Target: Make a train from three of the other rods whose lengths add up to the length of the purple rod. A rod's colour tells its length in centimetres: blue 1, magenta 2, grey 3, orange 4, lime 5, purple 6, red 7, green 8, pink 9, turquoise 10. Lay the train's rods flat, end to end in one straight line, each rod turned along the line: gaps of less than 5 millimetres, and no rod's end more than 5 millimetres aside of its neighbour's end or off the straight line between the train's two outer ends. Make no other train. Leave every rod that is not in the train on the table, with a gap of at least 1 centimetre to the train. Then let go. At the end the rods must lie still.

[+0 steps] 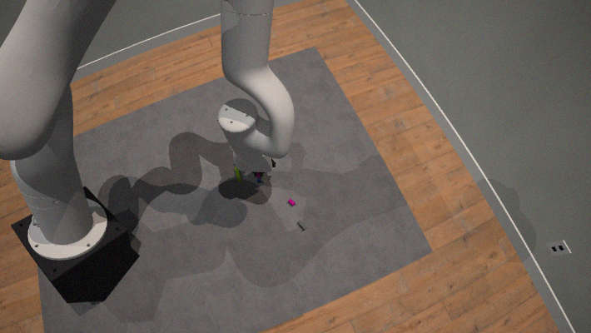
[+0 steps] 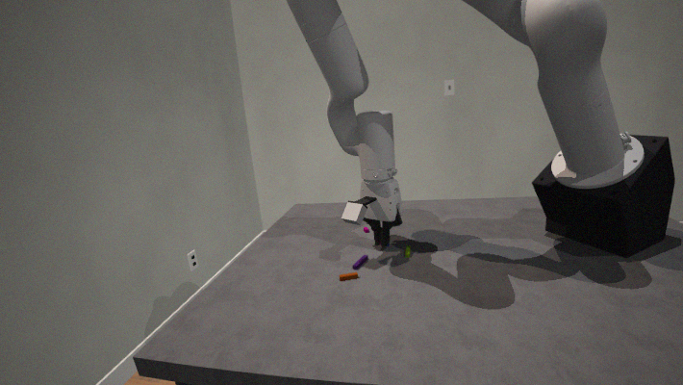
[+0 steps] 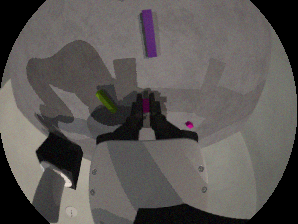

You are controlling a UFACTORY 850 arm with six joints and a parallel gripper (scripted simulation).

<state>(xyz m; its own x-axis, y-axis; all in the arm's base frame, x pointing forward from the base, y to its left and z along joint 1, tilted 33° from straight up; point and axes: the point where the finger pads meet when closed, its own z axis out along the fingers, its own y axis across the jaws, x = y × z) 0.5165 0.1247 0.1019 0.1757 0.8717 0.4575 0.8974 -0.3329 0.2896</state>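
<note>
Right now my hand is 30 mm above the blue rod and 20 mm to the left of it. Also, from my hand: lime rod 70 mm behind, 30 mm below, 10 mm to the left; purple rod 90 mm to the left, 30 mm below, 30 mm ahead; orange rod 160 mm to the left, 30 mm below, 20 mm ahead.
</note>
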